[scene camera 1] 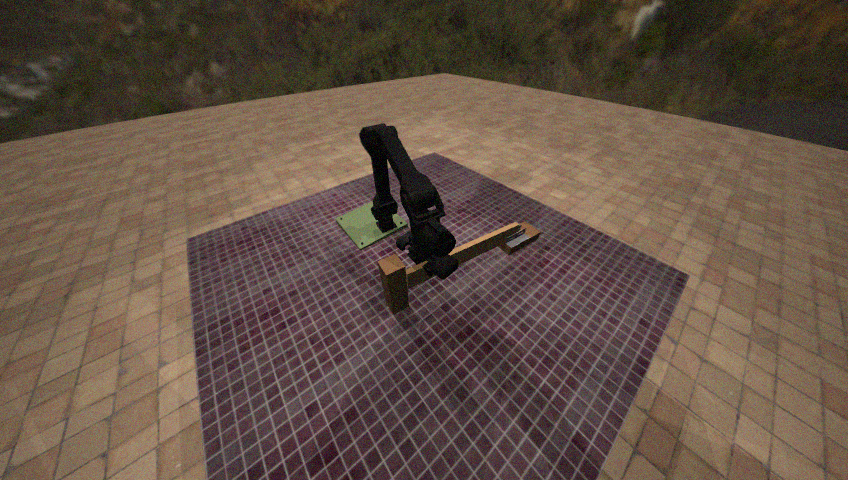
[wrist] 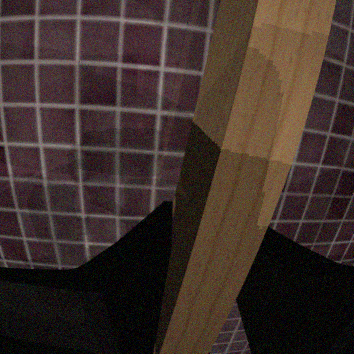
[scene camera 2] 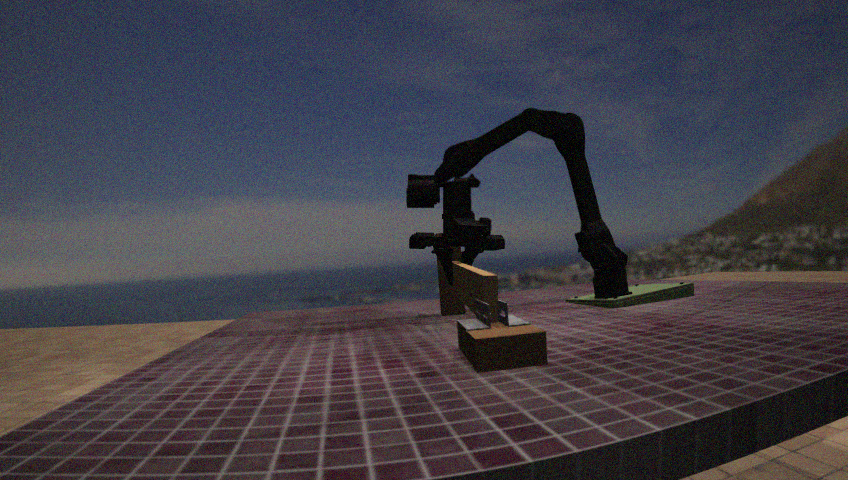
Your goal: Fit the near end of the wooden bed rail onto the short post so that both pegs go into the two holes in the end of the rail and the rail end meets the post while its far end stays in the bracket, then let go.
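Places are measured from the arm's base along level axes (x back, y left, z down), in centimetres.
Where they show: gripper, between the fingertips: [scene camera 1: 427,273] [wrist: 194,209]; arm's base, origin of its link: [scene camera 1: 386,225] [scene camera 2: 613,296].
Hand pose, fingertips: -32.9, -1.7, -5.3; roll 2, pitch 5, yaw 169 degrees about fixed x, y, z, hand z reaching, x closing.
Note:
Things, the pixels of their top centre, and the offset from my fingertips, as dx, dy, dz. "*": a spot on its surface instead. Level surfaces: height alone.
- wooden bed rail, centre of its top: [scene camera 2: 465,260] [scene camera 1: 469,242] +0.1, +15.0, -4.9
- bracket, centre of its top: [scene camera 2: 490,300] [scene camera 1: 514,230] -0.1, +36.7, +0.3
- short post, a spot on its surface: [scene camera 2: 450,299] * -0.8, -8.2, +3.4
- low wooden block, centre of its top: [scene camera 2: 496,326] [scene camera 1: 518,233] -0.1, +39.8, +3.3
- purple tiled surface, height of its surface: dz +6.9
The wooden bed rail [scene camera 1: 482,245] [scene camera 2: 479,280] [wrist: 265,100] stands on its narrow edge. Its far end sits between the upright metal plates of the bracket [scene camera 1: 518,239] [scene camera 2: 504,313]. Its near end is at the face of the short post [scene camera 1: 395,288] [scene camera 2: 450,299], with no gap visible in scene camera 1. The pegs and holes are hidden, so I cannot tell how deep the pegs are or whether the end fully meets the post. My gripper [scene camera 1: 429,268] [scene camera 2: 458,271] [wrist: 194,209] is shut on the rail close to its near end, one finger on each side.
The bracket is mounted on a low wooden block [scene camera 2: 511,349]. The arm's base stands on a green plate [scene camera 1: 355,228] [scene camera 2: 660,291] behind the rail. A purple tiled surface [scene camera 1: 333,380] [scene camera 2: 297,404] lies under everything. The arm arches above the rail.

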